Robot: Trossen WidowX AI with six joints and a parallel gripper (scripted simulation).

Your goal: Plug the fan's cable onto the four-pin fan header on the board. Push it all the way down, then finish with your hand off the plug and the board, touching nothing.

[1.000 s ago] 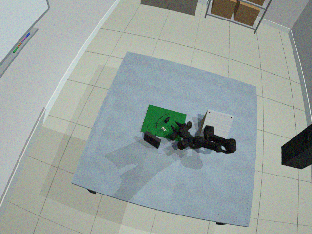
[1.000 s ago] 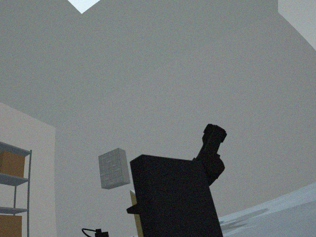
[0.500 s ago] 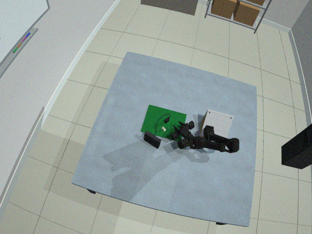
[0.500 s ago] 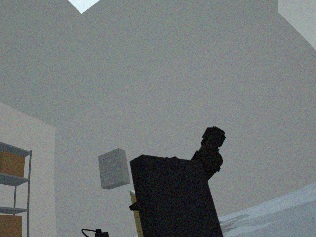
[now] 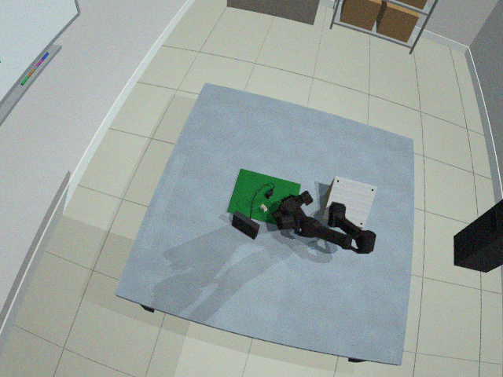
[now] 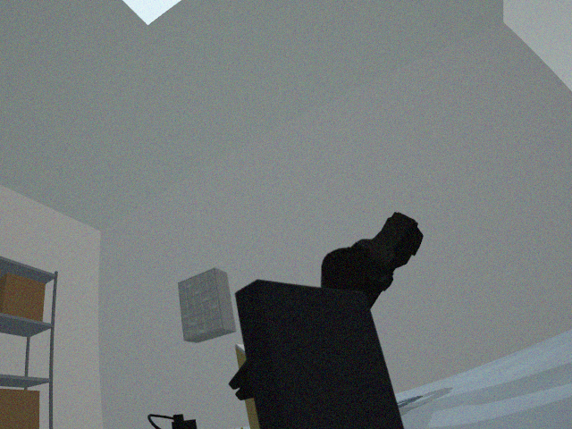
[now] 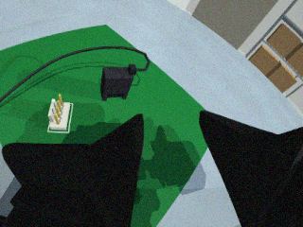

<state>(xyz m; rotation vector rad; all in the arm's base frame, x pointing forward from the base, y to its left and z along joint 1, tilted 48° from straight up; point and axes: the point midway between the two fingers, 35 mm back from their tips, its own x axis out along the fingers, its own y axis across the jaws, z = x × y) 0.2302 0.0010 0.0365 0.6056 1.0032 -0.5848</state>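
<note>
My gripper tip is 8 cm short of the black plug, 2 cm to the left of it and 5 cm above it. Round my gripper tip: pale four-pin fan header: 9 cm ahead, 4 cm to the left, 7 cm below; then black fan: 14 cm ahead, 16 cm to the left, 1 cm below.
</note>
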